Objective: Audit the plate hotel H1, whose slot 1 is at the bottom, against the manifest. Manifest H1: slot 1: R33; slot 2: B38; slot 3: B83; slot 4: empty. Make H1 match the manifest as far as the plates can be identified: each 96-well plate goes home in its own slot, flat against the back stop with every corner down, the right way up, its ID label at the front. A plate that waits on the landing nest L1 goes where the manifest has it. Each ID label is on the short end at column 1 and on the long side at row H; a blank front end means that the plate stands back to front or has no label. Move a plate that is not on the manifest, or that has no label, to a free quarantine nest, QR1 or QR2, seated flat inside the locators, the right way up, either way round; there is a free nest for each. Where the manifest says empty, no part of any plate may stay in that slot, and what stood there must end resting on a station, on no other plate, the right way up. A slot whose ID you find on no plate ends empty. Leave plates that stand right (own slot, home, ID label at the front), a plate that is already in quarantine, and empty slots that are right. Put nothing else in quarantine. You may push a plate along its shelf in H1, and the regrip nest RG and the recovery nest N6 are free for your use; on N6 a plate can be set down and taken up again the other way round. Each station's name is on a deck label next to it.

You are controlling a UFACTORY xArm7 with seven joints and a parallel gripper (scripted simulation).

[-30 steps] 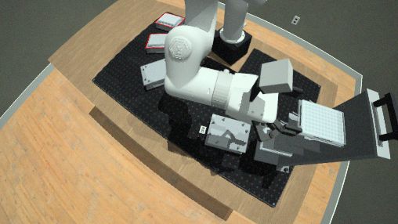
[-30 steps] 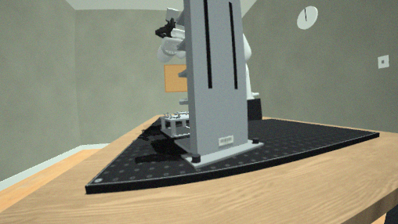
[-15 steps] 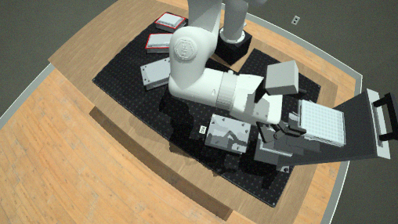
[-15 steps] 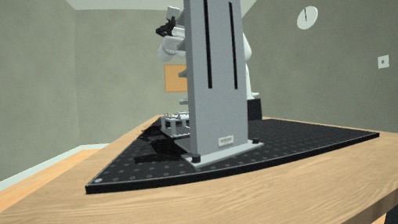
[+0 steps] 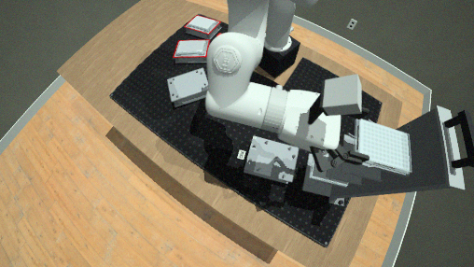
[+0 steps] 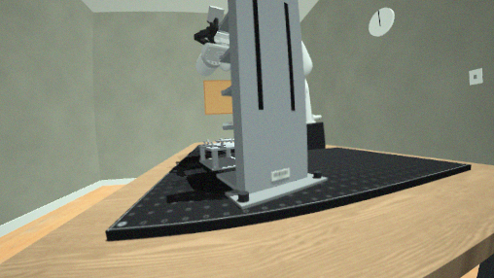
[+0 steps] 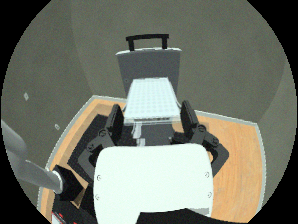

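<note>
Now: the white 96-well plate 3 cm behind my hand, 6 cm to the left of it and 2 cm below it. The rest, counted from my hand: grey plate: 3 cm behind, 6 cm to the left, 25 cm below; then red-edged quarantine nest: 25 cm behind, 83 cm to the right, 33 cm below; then plate hotel H1: 7 cm behind, 13 cm to the left, 16 cm below.
</note>
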